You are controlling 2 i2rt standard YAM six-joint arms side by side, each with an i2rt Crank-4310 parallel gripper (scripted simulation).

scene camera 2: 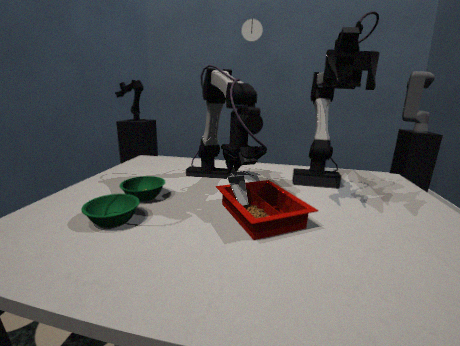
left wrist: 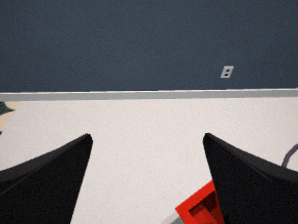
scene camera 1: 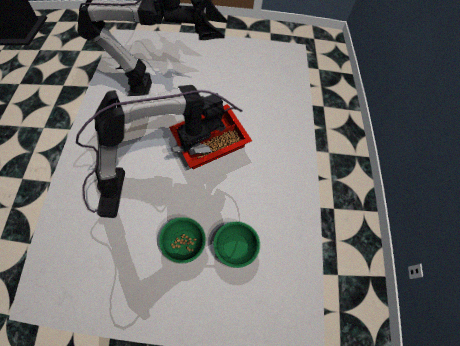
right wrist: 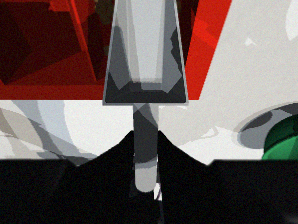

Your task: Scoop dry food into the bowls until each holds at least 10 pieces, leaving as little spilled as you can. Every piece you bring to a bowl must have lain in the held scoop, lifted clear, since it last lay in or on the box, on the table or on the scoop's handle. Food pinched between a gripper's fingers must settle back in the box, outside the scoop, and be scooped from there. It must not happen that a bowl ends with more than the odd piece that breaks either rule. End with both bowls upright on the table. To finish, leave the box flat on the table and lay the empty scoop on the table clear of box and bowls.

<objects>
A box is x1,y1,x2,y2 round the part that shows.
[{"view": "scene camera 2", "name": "my left gripper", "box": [323,50,378,89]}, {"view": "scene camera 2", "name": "red box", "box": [216,180,317,239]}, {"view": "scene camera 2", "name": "green bowl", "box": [120,176,164,200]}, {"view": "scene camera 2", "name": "green bowl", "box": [81,194,139,227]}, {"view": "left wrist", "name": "my left gripper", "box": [0,133,297,223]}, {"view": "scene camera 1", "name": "green bowl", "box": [159,217,205,262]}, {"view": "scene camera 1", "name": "green bowl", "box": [214,222,259,267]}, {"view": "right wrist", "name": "my right gripper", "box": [0,130,297,223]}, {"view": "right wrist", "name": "red box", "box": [0,0,231,99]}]
</objects>
